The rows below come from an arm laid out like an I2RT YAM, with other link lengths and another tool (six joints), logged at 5 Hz.
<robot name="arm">
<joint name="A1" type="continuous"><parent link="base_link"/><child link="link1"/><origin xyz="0 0 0.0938" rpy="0 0 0"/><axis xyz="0 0 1"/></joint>
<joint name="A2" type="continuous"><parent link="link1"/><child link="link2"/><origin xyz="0.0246 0.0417 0.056" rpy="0 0 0"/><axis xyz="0 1 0"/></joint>
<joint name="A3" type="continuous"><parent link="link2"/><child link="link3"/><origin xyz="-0.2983 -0.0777 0" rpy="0 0 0"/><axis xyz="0 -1 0"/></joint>
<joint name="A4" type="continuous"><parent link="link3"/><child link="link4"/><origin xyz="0.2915 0.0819 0.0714" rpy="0 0 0"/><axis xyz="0 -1 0"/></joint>
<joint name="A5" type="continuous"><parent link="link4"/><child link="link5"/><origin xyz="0.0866 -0.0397 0.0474" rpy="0 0 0"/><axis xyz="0 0 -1"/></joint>
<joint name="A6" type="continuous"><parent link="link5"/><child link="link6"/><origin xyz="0.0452 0 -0.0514" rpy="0 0 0"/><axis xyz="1 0 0"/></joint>
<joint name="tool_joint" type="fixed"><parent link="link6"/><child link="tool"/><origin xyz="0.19 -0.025 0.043" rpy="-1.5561 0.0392 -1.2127"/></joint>
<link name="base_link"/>
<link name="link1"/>
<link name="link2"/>
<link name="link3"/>
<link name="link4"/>
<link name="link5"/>
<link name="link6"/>
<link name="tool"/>
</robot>
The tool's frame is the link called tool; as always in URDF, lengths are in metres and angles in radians. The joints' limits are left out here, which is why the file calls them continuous.
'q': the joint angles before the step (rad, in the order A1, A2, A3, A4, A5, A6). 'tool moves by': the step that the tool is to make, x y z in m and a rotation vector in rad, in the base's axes. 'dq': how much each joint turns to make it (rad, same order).
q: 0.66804 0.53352 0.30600 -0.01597 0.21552 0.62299
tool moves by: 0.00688 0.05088 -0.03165 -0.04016 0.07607 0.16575
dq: -0.01148 0.19366 0.02120 0.09208 -0.17434 -0.03533
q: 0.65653 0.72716 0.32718 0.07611 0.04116 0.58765
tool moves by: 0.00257 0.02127 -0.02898 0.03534 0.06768 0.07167
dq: -0.02695 0.11402 -0.02309 0.10464 -0.11594 0.03203
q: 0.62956 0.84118 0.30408 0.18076 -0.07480 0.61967
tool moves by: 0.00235 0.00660 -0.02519 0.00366 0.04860 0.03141
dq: -0.02705 0.08377 -0.01873 0.06574 -0.06576 0.00756
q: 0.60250 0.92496 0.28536 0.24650 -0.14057 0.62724
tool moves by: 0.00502 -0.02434 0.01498 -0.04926 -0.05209 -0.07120
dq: -0.00876 -0.08060 0.00582 -0.07518 0.08429 -0.04144
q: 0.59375 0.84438 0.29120 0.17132 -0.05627 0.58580
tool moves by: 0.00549 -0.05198 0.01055 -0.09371 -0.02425 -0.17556
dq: -0.00348 -0.09752 0.02517 -0.15424 0.19400 -0.01752
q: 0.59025 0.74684 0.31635 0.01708 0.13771 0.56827
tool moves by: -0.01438 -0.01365 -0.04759 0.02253 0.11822 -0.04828
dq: -0.00062 -0.00760 -0.05422 -0.05282 0.00489 0.09781
